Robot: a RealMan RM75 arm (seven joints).
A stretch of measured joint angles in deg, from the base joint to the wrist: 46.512 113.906 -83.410 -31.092 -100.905 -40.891 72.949; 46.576 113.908 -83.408 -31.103 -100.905 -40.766 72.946; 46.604 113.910 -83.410 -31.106 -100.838 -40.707 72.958; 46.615 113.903 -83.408 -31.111 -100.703 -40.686 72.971; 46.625 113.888 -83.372 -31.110 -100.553 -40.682 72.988; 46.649 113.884 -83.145 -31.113 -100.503 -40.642 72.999; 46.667 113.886 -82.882 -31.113 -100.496 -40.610 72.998; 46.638 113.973 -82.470 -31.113 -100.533 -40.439 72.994; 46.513 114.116 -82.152 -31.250 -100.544 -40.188 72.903; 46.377 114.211 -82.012 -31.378 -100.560 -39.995 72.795; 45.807 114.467 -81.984 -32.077 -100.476 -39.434 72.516; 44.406 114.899 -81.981 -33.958 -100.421 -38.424 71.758; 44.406 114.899 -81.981 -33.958 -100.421 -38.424 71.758; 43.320 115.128 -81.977 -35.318 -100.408 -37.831 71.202; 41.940 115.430 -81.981 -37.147 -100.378 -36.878 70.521; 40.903 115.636 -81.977 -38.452 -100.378 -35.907 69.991; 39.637 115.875 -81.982 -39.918 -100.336 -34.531 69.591
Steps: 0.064 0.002 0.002 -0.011 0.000 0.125 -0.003; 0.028 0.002 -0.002 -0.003 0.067 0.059 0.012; 0.011 -0.007 0.002 -0.005 0.135 0.021 0.013; 0.010 -0.015 0.036 0.001 0.150 0.004 0.017; 0.024 -0.004 0.227 -0.003 0.050 0.040 0.011; 0.018 0.002 0.263 0.000 0.007 0.032 -0.001; -0.029 0.087 0.412 0.000 -0.037 0.171 -0.004; -0.125 0.143 0.318 -0.137 -0.011 0.251 -0.091; -0.136 0.095 0.140 -0.128 -0.016 0.193 -0.108; -0.570 0.256 0.028 -0.699 0.084 0.561 -0.279; -1.401 0.432 0.003 -1.881 0.055 1.010 -0.758; 0.000 0.000 0.000 0.000 0.000 0.000 0.000; -1.086 0.229 0.004 -1.360 0.013 0.593 -0.556; -1.380 0.302 -0.004 -1.829 0.030 0.953 -0.681; -1.037 0.206 0.004 -1.305 0.000 0.971 -0.530; -1.266 0.239 -0.005 -1.466 0.042 1.376 -0.400
